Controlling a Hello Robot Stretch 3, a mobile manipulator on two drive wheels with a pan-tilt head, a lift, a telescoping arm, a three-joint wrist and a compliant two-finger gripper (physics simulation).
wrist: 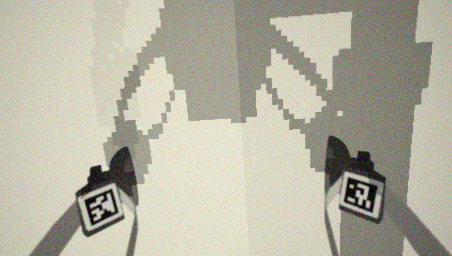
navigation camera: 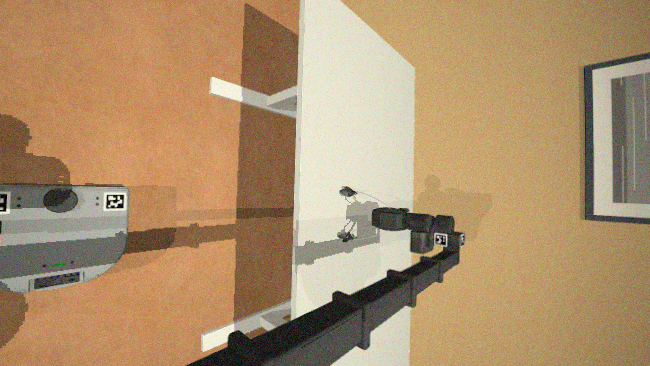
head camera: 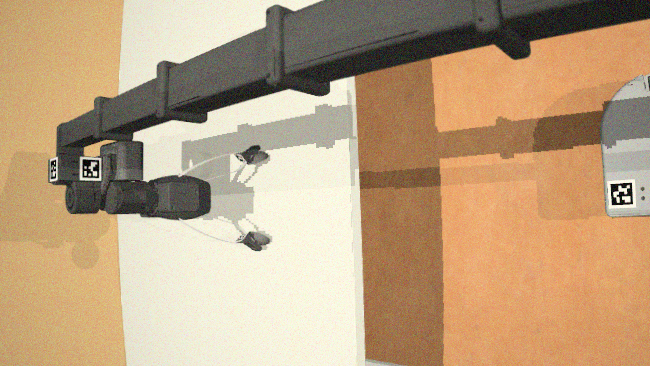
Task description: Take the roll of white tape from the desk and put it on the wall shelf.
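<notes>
The white desk (head camera: pixel 240 305) (navigation camera: pixel 357 125) (wrist: pixel 45 100) runs along the tan wall. My gripper (head camera: pixel 255 198) (navigation camera: pixel 346 213) (wrist: pixel 228 161) is over the desk, its fingers spread wide and pointing toward the desk's front edge in the head view. It is open, with bare desk surface and shadow showing between the fingers in the wrist view. The roll of white tape cannot be made out in any view; shadows of the arm and gripper lie over the desk around the hand. The wall shelf does not show. The gap between the fingertips and the desk top is hard to judge.
The telescoping arm (head camera: pixel 220 75) (navigation camera: pixel 390 295) reaches across the desk from the robot's base (head camera: pixel 627 160) (navigation camera: pixel 60 230). The tan wall (head camera: pixel 60 300) (navigation camera: pixel 500 125) stands behind the desk, with a framed picture (navigation camera: pixel 588 145). White desk legs (navigation camera: pixel 226 89) stand on the orange floor (head camera: pixel 540 280) (navigation camera: pixel 125 90).
</notes>
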